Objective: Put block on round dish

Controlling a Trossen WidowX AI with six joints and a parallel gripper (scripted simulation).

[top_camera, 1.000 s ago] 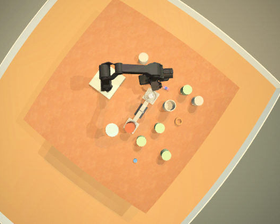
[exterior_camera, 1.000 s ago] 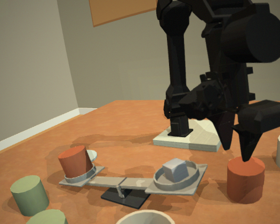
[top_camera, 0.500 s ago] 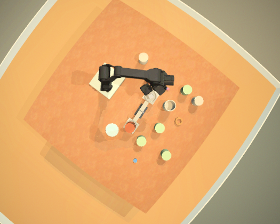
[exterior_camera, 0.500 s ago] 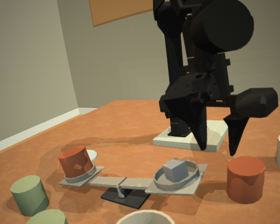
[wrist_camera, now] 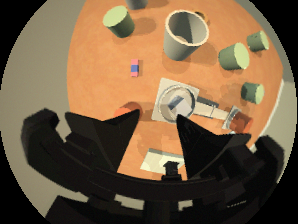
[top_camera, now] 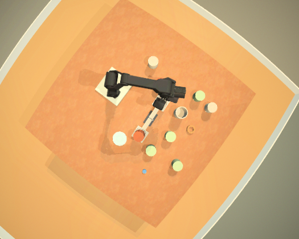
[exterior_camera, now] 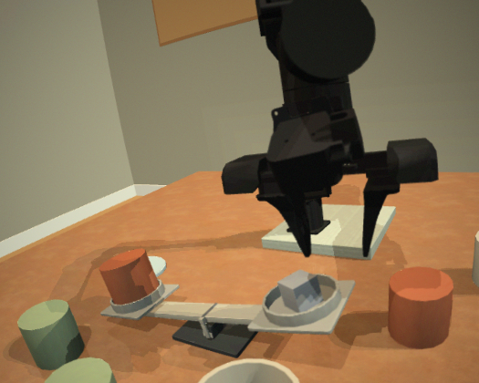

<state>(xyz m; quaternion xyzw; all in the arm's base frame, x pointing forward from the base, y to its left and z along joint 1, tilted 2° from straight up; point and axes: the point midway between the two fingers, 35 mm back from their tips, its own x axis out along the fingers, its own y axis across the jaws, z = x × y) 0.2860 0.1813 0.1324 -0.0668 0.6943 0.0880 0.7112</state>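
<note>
The grey block lies 10 mm ahead of my gripper tip, 40 mm to the right of it and 40 mm below it. The rest, counted from my gripper tip: balance (30 mm ahead, 160 mm to the right, 90 mm below); beige cup (160 mm ahead, 90 mm below); pink-blue piece (60 mm ahead, 90 mm to the left, 120 mm below).
</note>
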